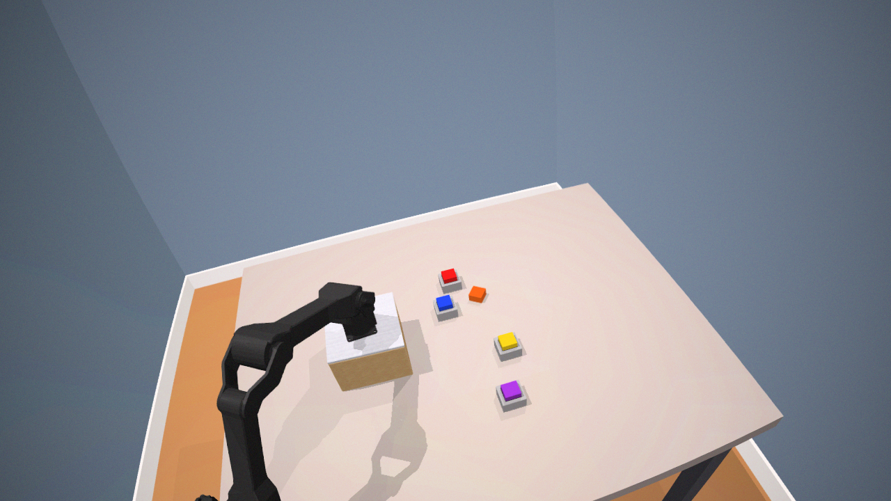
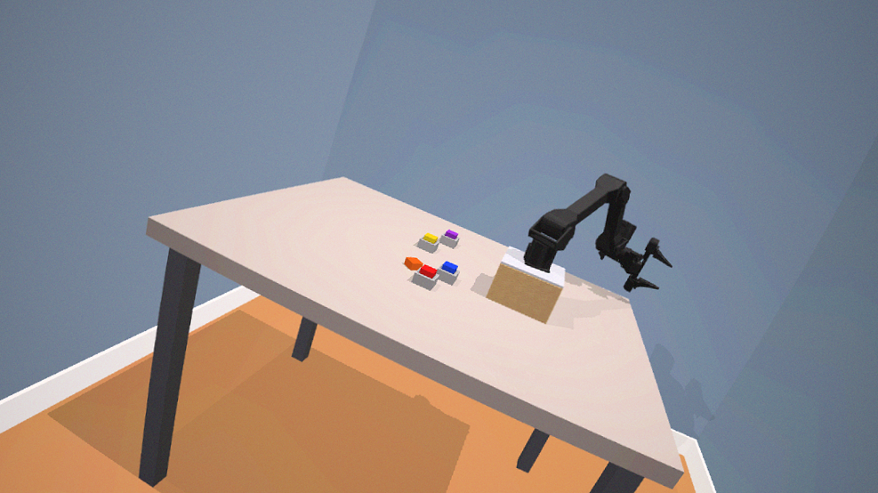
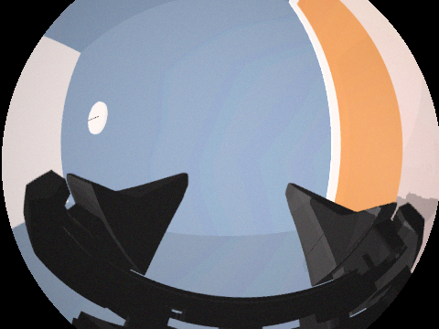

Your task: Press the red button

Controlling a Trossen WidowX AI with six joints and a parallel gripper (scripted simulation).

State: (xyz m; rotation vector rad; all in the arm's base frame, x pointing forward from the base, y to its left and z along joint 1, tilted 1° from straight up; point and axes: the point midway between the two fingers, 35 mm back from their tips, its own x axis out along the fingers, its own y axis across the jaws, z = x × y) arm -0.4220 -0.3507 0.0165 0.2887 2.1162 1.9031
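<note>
The red button lies 700 mm ahead of my gripper tip, 470 mm to the left of it and 100 mm below it. The rest, counted from my gripper tip: blue button (650 mm ahead, 390 mm to the left, 100 mm below); then yellow button (730 mm ahead, 220 mm to the left, 100 mm below); then purple button (690 mm ahead, 110 mm to the left, 100 mm below).
</note>
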